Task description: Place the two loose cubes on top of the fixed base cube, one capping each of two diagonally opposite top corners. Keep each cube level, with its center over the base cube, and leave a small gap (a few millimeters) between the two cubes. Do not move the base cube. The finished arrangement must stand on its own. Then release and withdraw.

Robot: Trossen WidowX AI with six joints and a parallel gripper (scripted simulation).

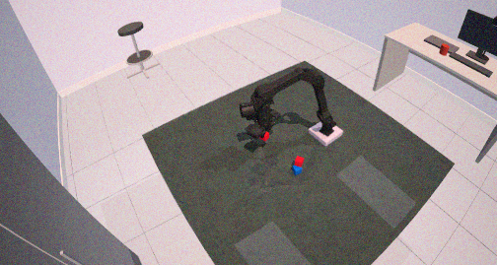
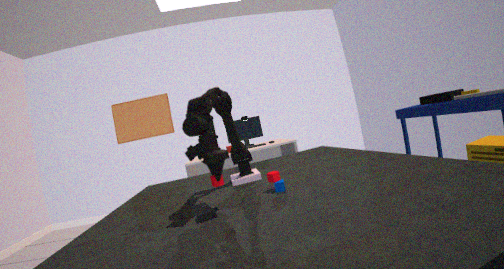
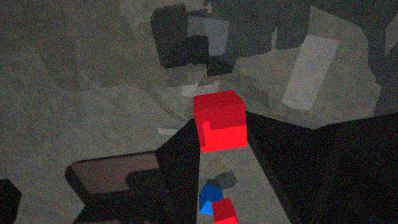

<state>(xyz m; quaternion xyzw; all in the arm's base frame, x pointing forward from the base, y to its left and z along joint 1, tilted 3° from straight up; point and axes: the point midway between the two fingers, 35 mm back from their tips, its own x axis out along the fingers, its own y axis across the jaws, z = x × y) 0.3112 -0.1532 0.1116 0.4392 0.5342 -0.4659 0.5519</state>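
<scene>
My gripper tip is now 21 cm to the right of the blue base cube, 8 cm above it and 1 cm past it.
</scene>
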